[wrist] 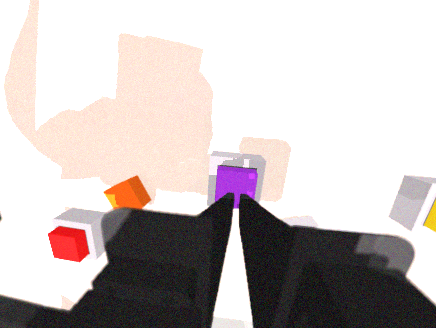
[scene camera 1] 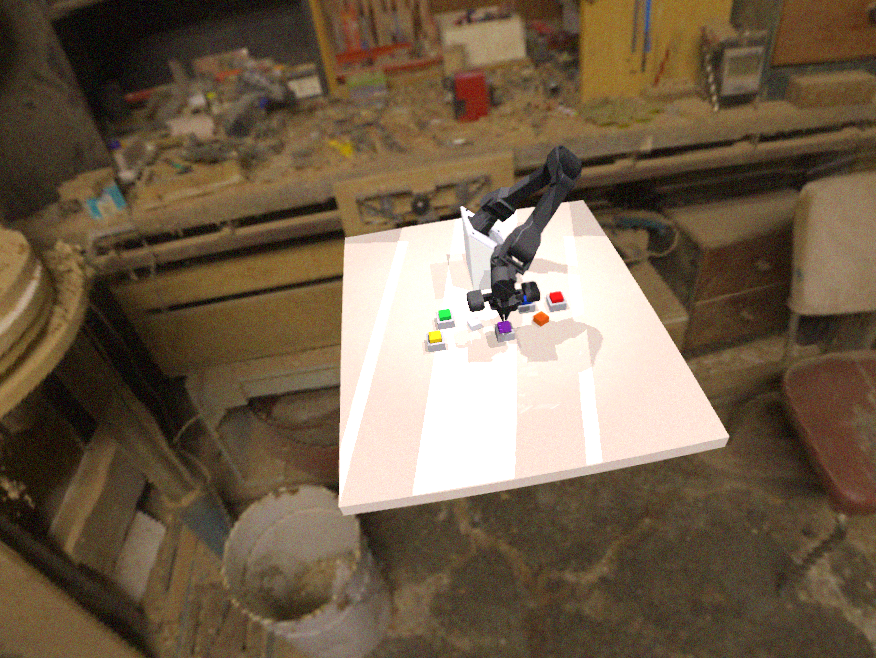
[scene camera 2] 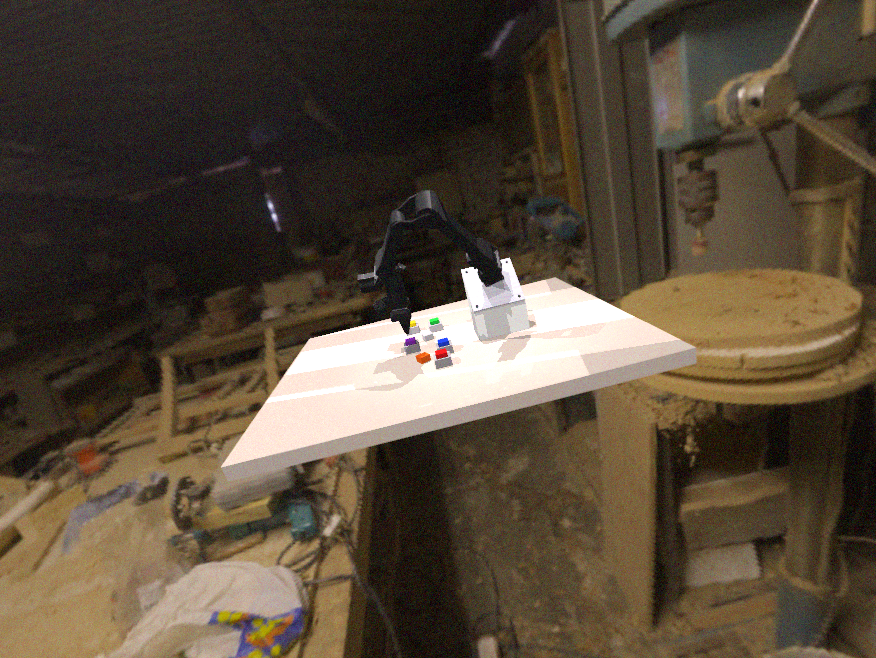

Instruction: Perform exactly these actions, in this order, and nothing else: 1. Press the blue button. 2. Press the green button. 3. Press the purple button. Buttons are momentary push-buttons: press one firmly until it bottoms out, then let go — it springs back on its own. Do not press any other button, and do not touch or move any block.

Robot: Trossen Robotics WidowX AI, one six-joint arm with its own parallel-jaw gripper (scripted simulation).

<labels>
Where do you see a purple button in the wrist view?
239, 181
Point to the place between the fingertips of my gripper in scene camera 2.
407, 333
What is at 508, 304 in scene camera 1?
My gripper.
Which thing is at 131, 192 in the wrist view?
An orange block.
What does my gripper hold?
Nothing.
</labels>
